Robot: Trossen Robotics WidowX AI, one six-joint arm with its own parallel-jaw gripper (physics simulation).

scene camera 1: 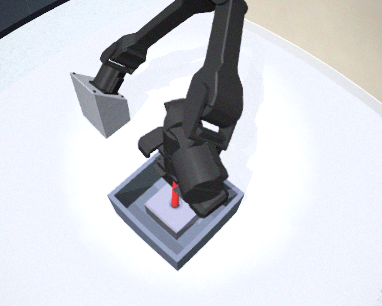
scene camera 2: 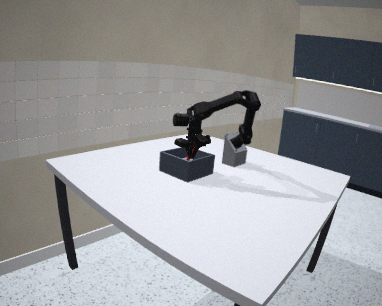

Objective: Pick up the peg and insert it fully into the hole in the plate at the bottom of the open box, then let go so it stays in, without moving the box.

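Frame: origin at the arm's base, x back, y down, z right, level; millimetres.
Seen in the pictures: gripper, between the fingertips: point(scene camera 1: 179, 191) point(scene camera 2: 191, 158); arm's base, origin of its link: point(scene camera 1: 103, 88) point(scene camera 2: 235, 143).
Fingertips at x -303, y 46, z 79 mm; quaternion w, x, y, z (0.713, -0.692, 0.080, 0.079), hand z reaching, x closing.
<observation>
Pixels of each thing's middle, then the offset from my fingertips to it. Level surfaces: height alone.
- red peg, middle of its body: point(scene camera 1: 175, 190) point(scene camera 2: 190, 154) dx +2, dy -19, dz +9 mm
- plate, middle of its body: point(scene camera 1: 175, 208) dx -6, dy +42, dz +21 mm
- open blue-grey box, middle of its body: point(scene camera 1: 175, 206) point(scene camera 2: 186, 162) dx -6, dy +27, dz +21 mm
- white table, height of its surface: dy +76 mm
The red peg point(scene camera 1: 175, 197) point(scene camera 2: 188, 158) stands roughly upright in scene camera 1, its lower end at the hole in the plate point(scene camera 1: 170, 218). In scene camera 2 the peg looks tilted. How deep it sits is hard to tell. The light square plate lies at the bottom of the open blue-grey box point(scene camera 1: 210, 232) point(scene camera 2: 175, 169). My gripper point(scene camera 1: 174, 182) point(scene camera 2: 192, 152) points down into the box and is shut on the peg's upper part. The gripper body hides the fingertips and the peg's top in scene camera 1.
A grey slanted block point(scene camera 1: 102, 112) point(scene camera 2: 234, 157) under the arm's base stands on the white table point(scene camera 1: 60, 240) point(scene camera 2: 210, 225), apart from the box. The box walls surround the plate closely. Dark cabinets point(scene camera 2: 330, 140) stand beyond the table.
</observation>
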